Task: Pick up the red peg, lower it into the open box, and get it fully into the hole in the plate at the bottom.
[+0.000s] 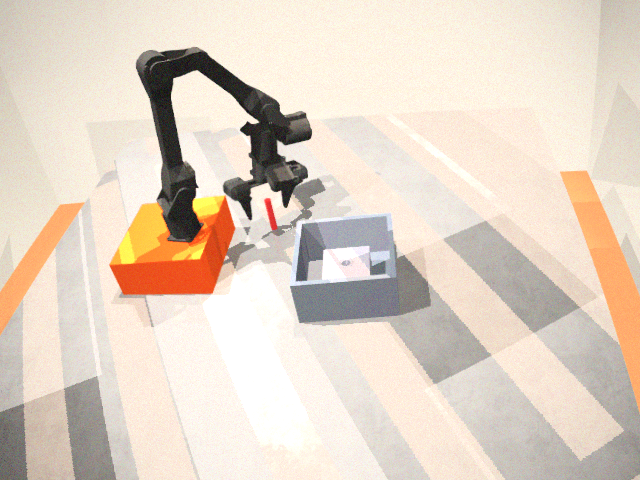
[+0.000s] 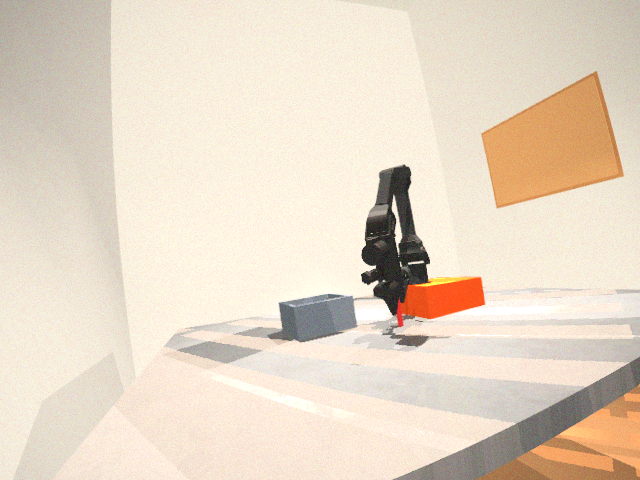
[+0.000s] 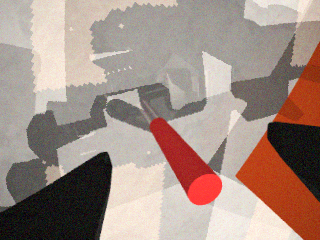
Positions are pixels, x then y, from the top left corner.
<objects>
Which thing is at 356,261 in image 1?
A plate.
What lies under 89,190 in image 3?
My gripper.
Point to a red peg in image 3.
At 201,185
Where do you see a grey box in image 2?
305,318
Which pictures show my gripper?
Image 1, image 2 and image 3: all of them.
</objects>
